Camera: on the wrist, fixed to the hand. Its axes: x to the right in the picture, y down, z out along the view.
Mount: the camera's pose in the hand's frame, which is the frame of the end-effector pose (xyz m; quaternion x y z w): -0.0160 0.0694 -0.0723 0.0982 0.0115 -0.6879 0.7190
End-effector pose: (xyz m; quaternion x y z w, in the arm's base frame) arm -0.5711 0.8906 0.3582 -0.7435 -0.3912 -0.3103 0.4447
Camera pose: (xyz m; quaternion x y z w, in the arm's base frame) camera -0.5278 0.7996 0.3460 -0.2183 -0.8182 -0.4992 0.1838
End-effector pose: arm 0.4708 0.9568 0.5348 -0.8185 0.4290 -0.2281 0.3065
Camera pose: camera 0.3773 0.9173 0.5358 -0.8509 -0.2735 -0.4264 0.1389
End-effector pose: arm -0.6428 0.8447 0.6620 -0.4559 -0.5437 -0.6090 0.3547
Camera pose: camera -0.5854 0.7615 0.6709 -0.0881 0.7602 0.6337 0.1129
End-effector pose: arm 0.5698 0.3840 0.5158 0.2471 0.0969 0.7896 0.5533
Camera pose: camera 0.4808 0.3524 0.4788 0.1563 0.3236 0.1804 0.9156
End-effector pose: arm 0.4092 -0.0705 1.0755 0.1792 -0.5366 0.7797 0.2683
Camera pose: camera 0.3801 -0.0261 0.9890 0.5154 -0.1829 0.4308 0.7179
